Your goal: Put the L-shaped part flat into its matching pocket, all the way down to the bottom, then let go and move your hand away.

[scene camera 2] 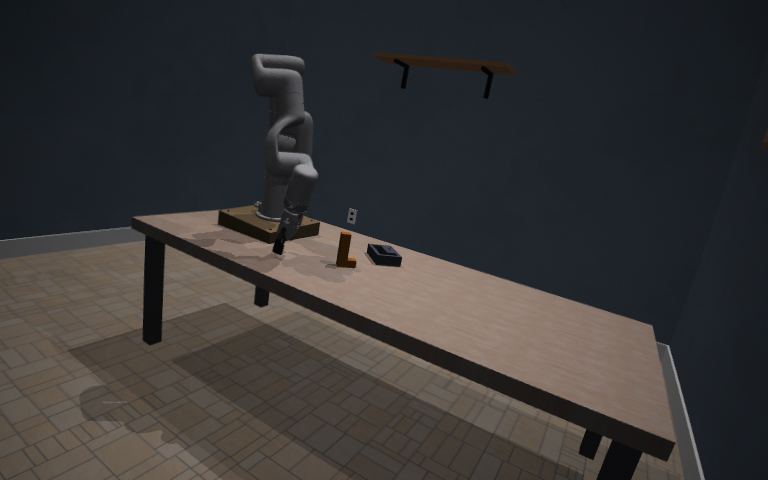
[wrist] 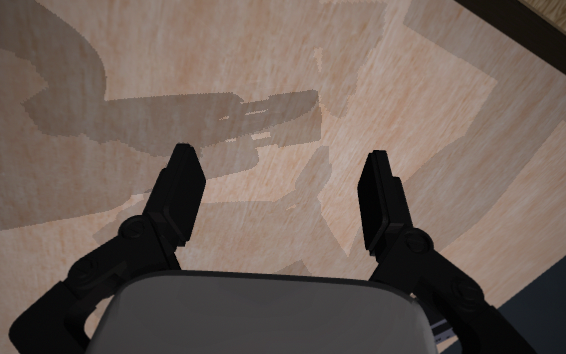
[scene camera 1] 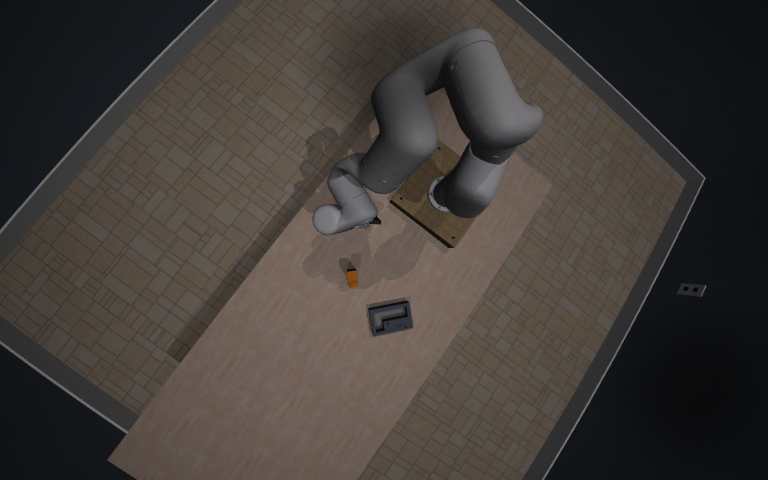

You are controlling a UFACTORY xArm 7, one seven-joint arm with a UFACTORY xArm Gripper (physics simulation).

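Seen in the pictures: gripper, fingertip midpoint: point(scene camera 2: 282, 245) point(wrist: 280, 165); arm's base, link origin: point(scene camera 2: 272, 216).
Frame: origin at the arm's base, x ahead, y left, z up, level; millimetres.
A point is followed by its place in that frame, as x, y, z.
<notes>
The orange L-shaped part point(scene camera 1: 352, 278) {403, -150, 55} point(scene camera 2: 343, 249) {403, -168, 4} stands upright on its short leg on the table, its long leg pointing up. It does not show in the wrist view. The dark blue-grey block point(scene camera 1: 390, 328) {497, 49, -19} point(scene camera 2: 390, 261) {515, -14, -39} with the L-shaped pocket lies beside it, on the side away from the robot; a sliver of the block point(wrist: 442, 331) {447, 69, -20} shows at the lower right in the wrist view. The pocket is empty. My gripper point(scene camera 1: 376, 221) {205, -215, -27} point(scene camera 2: 278, 247) {205, -215, -27} point(wrist: 280, 165) {205, -215, -27} is open and empty, tilted, low over the table between the robot's base and the part.
The brown base board point(scene camera 1: 421, 216) {110, -38, -8} point(scene camera 2: 243, 224) {-24, -138, -20} point(wrist: 542, 30) {118, -104, -23} under the arm is close to the gripper. The long wooden table point(scene camera 1: 271, 362) {782, -246, -55} point(scene camera 2: 481, 316) {874, -224, -55} has an edge near the gripper. A wall shelf point(scene camera 2: 444, 62) hangs high behind the table.
</notes>
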